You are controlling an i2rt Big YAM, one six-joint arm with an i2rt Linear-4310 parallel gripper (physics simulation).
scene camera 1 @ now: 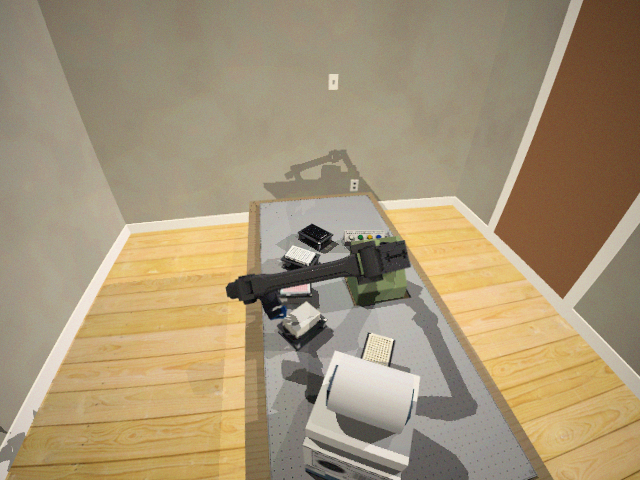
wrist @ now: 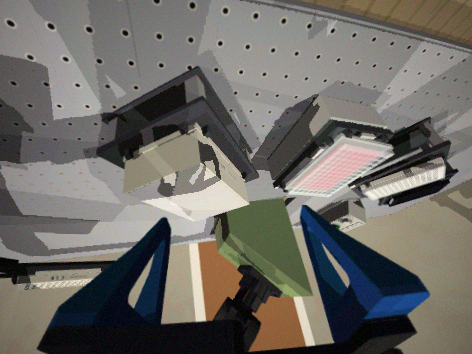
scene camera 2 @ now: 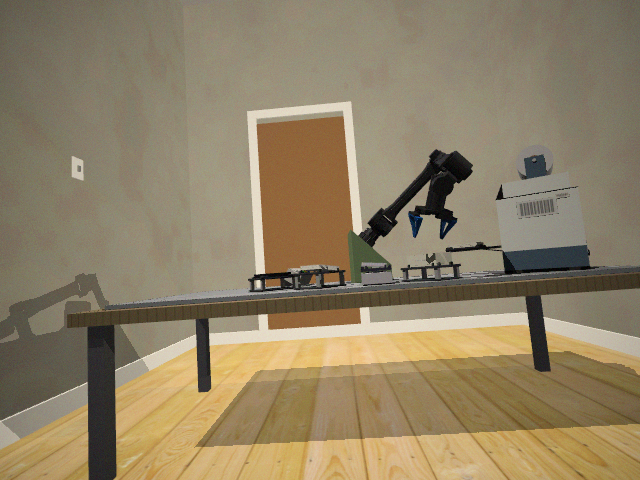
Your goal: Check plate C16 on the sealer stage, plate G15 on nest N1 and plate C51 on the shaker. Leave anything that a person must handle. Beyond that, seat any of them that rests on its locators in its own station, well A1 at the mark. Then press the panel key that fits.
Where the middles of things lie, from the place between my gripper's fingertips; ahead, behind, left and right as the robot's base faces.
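The cream well plate (scene camera 1: 378,348) is 20 mm below my hand, 190 mm to the left of it, and it's 330 mm behind it too.
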